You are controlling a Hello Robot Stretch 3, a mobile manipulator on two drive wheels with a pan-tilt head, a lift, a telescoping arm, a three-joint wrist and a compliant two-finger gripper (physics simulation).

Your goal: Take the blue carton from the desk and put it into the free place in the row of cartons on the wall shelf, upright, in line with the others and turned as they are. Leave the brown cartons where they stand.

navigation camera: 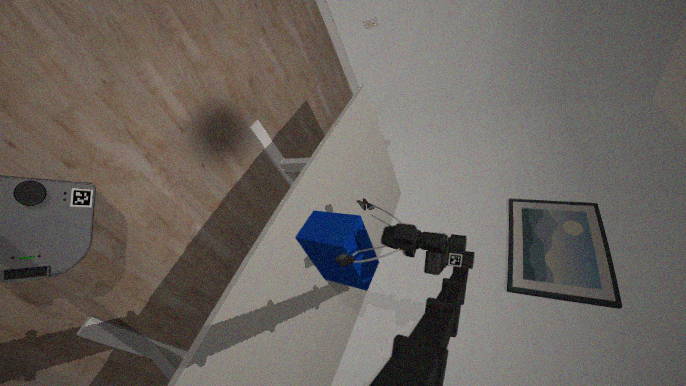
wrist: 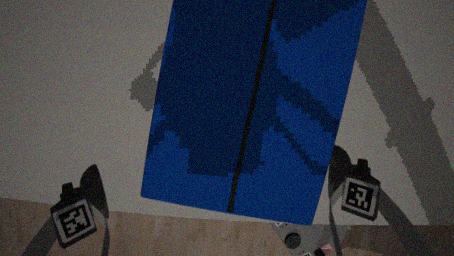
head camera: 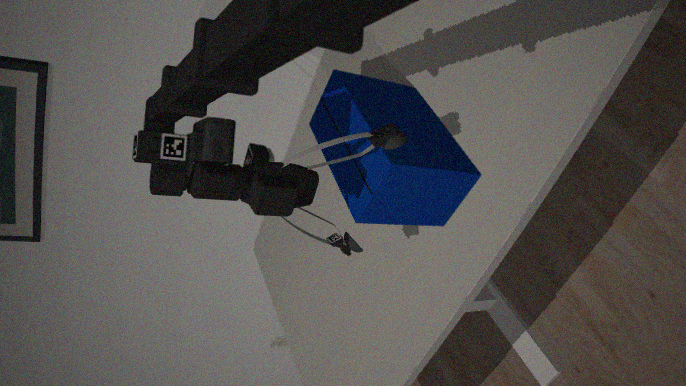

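Pixels of known places: gripper, between the fingertips: point(navigation camera: 347, 230) point(head camera: 381, 193); robot's base, origin of its link: point(navigation camera: 31, 192).
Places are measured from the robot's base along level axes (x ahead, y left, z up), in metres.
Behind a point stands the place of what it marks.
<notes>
The blue carton point(head camera: 430, 195) @[x -0.025, y -0.629, z 0.795 m] point(navigation camera: 330, 225) @[x -0.014, y -0.639, z 0.820 m] point(wrist: 290, 200) stands on the desk point(head camera: 390, 295) @[x 0.168, y -0.817, z 0.720 m] point(navigation camera: 350, 165) @[x 0.216, y -0.899, z 0.720 m] point(wrist: 50, 100), with a thin dark line along its top. My gripper point(head camera: 370, 190) @[x -0.022, y -0.654, z 0.871 m] point(navigation camera: 355, 231) @[x -0.022, y -0.654, z 0.871 m] point(wrist: 218, 174) @[x -0.022, y -0.654, z 0.871 m] is open above the carton, with its fingers spread wide. In the wrist view the right fingertip is close by the carton's right edge, while the left fingertip stands well out from its left edge. Whether the right finger touches the carton I cannot tell. The wall shelf, its free place and the brown cartons do not show in these views.
A framed picture point(head camera: 7, 160) @[x -0.064, y -1.439, z 1.452 m] point(navigation camera: 560, 250) @[x -0.090, y -1.418, z 1.602 m] hangs on the wall behind the desk. My arm point(head camera: 300, 30) @[x -0.080, y -0.250, z 1.205 m] point(navigation camera: 425, 340) @[x -0.086, y -0.279, z 1.197 m] reaches over the desk. My base point(navigation camera: 50, 230) @[x -0.108, y -0.054, z 0.160 m] stands on the wooden floor in front. A pale desk leg point(head camera: 540, 355) point(navigation camera: 262, 132) stands below the front edge.
</notes>
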